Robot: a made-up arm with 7 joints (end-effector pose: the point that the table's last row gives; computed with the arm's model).
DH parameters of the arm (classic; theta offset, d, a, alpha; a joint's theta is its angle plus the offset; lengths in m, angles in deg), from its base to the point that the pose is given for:
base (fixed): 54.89 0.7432 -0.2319 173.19
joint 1: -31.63 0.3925 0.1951 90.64
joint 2: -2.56 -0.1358 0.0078 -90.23
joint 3: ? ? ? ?
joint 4: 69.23 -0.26 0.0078 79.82
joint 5: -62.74 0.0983 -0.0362 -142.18
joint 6: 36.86 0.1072 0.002 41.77
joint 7: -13.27 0 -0.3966 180
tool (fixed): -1.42 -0.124 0 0
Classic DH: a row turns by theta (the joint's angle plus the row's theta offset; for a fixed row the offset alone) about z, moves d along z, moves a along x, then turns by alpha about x.
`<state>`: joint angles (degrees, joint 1 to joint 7).
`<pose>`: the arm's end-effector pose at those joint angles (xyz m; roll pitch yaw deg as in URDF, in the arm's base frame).
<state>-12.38 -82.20 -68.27 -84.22 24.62 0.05 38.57</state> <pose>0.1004 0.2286 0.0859 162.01 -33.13 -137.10</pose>
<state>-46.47 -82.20 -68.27 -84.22 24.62 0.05 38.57</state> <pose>-0.1870 0.2435 0.0568 161.58 -37.10 -102.99</pose>
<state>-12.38 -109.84 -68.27 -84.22 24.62 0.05 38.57</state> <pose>0.0749 0.3267 0.2158 138.85 -15.24 -125.29</pose>
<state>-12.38 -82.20 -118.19 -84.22 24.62 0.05 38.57</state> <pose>0.2253 0.2769 0.2590 -169.02 7.55 -134.90</pose>
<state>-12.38 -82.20 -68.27 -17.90 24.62 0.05 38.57</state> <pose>0.1600 0.1269 0.2731 108.28 5.86 -140.71</pose>
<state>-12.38 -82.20 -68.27 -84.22 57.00 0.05 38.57</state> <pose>0.0357 0.1301 -0.1066 134.70 -54.85 -132.32</pose>
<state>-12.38 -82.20 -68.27 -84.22 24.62 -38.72 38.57</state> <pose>0.0739 0.0161 -0.0856 177.97 -62.07 -173.30</pose>
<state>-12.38 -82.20 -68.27 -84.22 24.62 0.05 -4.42</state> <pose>0.1712 -0.0532 0.0786 -167.03 -35.18 170.39</pose>
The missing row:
joint 3: 86.68 0.0531 -0.2125 -88.66
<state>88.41 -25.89 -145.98 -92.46 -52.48 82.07 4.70</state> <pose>-0.1352 -0.0915 -0.1686 -116.71 -61.16 -103.33</pose>
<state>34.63 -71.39 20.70 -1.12 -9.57 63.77 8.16</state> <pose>0.0559 -0.4200 0.6162 147.96 -12.47 100.03</pose>
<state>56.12 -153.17 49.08 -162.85 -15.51 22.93 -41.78</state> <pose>0.2316 -0.0955 0.6940 151.62 -0.58 -132.73</pose>
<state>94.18 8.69 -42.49 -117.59 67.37 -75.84 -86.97</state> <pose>0.2765 -0.4239 0.4668 130.84 7.95 132.24</pose>
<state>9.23 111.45 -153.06 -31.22 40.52 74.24 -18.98</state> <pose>0.2450 -0.0508 0.2069 -20.96 -69.63 105.00</pose>
